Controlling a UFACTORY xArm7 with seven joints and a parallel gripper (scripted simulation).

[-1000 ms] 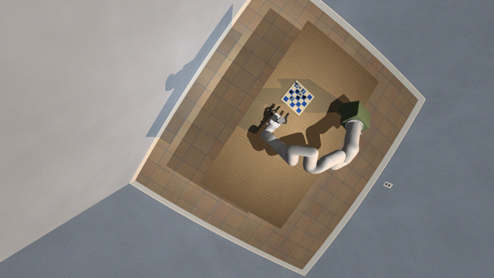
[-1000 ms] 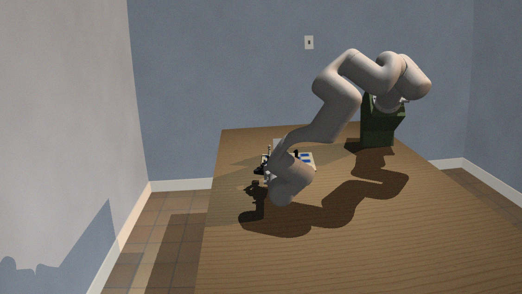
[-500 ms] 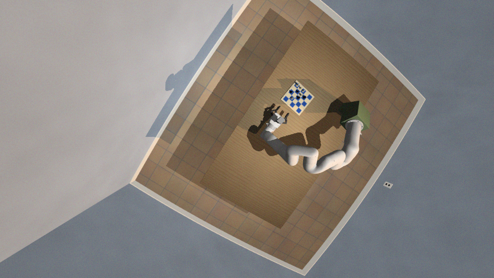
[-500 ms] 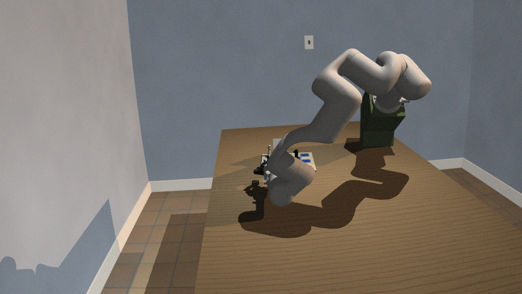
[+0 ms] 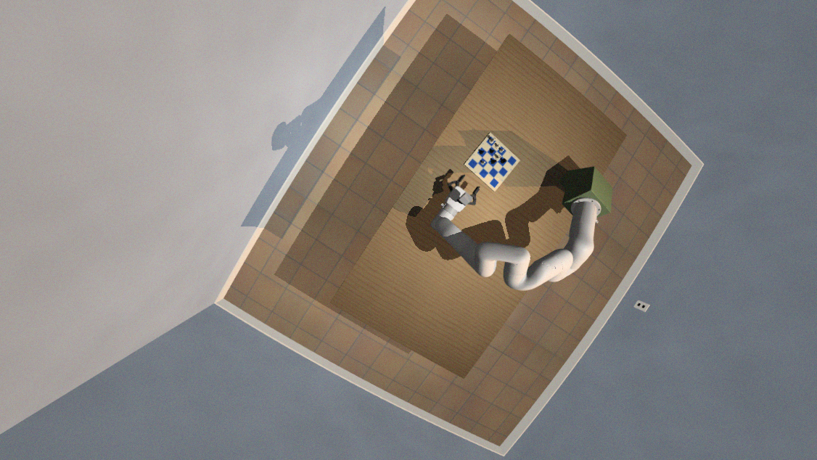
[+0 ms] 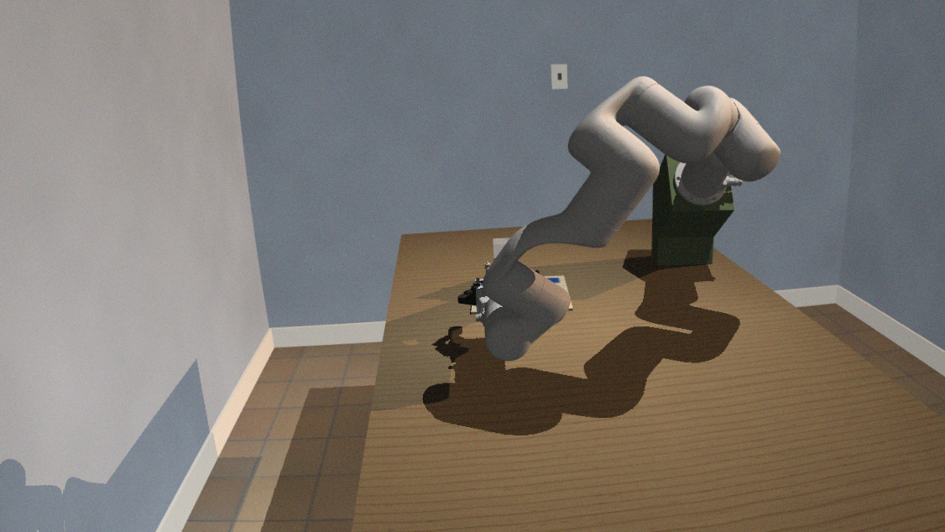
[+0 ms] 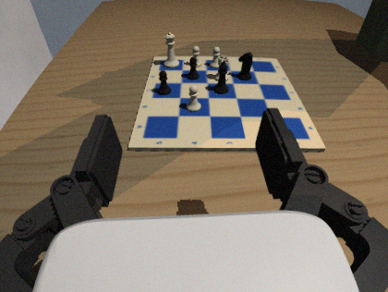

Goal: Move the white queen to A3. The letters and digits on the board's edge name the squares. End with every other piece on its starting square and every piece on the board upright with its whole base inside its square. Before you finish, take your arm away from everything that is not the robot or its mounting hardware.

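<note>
My hand is 26 cm to the left of the white queen, 6 cm above it and 5 cm short of it. Round my hand: black knight: 23 cm to the right, 7 cm below, 7 cm behind; then chessboard: 18 cm to the right, 9 cm below, 3 cm behind.
</note>
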